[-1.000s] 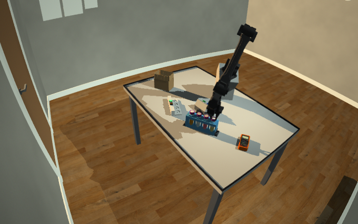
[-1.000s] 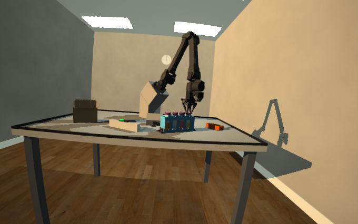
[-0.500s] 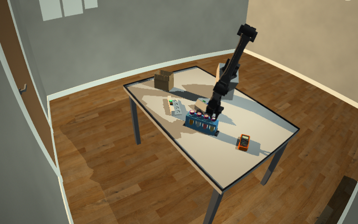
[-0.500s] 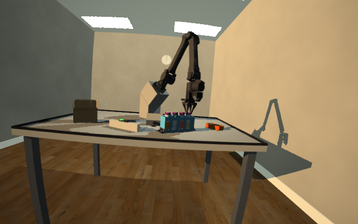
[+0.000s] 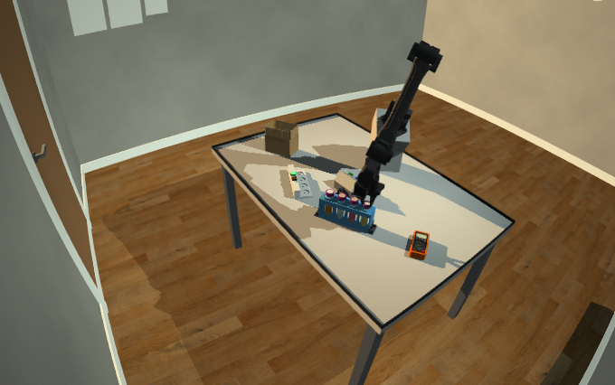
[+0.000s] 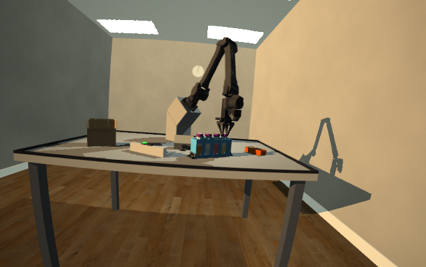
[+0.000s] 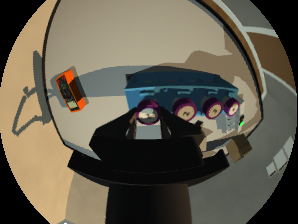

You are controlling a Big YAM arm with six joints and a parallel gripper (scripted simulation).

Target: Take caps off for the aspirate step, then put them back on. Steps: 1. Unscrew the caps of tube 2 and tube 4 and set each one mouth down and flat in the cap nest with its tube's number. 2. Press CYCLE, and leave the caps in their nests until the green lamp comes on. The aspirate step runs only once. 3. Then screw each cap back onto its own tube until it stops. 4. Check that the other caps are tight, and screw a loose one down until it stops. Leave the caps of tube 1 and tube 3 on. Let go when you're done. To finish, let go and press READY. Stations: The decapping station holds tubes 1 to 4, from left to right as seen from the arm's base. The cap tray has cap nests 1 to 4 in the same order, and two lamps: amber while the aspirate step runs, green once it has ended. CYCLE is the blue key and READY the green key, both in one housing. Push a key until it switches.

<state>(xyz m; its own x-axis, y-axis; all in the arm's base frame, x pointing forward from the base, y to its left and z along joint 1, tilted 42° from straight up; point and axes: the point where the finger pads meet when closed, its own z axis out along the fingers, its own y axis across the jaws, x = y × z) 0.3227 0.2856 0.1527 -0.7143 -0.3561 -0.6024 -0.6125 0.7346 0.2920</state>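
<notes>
The green ready key lies 7 cm behind my hand, 28 cm to the right of it and 5 cm below it. From my hand the other things lie so: blue cycle key (8 cm behind, 24 cm to the right, 5 cm below); orange multimeter (16 cm behind, 19 cm to the left, 10 cm below); beige key housing (6 cm behind, 26 cm to the right, 6 cm below).
</notes>
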